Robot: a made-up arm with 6 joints.
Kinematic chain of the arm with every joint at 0, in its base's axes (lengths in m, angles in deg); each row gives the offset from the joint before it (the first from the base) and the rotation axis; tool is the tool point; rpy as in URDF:
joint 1: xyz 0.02 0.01 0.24 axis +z
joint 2: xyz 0 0.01 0 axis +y
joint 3: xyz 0.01 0 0.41 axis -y
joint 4: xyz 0 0.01 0.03 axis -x
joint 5: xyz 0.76 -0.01 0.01 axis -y
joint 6: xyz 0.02 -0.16 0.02 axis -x
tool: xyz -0.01 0 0.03 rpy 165.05 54.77 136.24
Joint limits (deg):
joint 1: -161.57..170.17
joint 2: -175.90..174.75
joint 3: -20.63..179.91
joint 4: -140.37..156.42
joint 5: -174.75..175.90
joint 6: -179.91..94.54
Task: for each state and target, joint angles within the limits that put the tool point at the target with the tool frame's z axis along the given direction. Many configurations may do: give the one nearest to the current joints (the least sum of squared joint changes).
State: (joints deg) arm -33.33 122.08 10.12 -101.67 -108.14 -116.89
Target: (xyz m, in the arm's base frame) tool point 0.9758 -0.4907 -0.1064 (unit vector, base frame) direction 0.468 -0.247 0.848
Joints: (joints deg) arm -35.85 81.97 59.29 -134.01 -84.88 -130.64
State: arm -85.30 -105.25 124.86 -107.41 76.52 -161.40
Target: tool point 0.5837 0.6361 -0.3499 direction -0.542 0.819 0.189
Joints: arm -122.09 -82.53 161.03 -140.37 54.15 -175.38
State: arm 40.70 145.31 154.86 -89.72 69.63 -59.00
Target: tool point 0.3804 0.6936 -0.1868 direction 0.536 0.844 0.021
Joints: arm 71.47 174.62 179.91 -54.12 49.30 -15.62
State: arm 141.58 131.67 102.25 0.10 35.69 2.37
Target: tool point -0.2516 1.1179 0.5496 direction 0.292 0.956 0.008
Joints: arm 109.43 83.64 94.04 19.05 6.89 18.29
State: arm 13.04 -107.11 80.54 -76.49 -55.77 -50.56
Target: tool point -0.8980 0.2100 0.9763 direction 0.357 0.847 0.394
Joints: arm -17.97 -69.52 72.97 -65.45 -38.29 -37.39
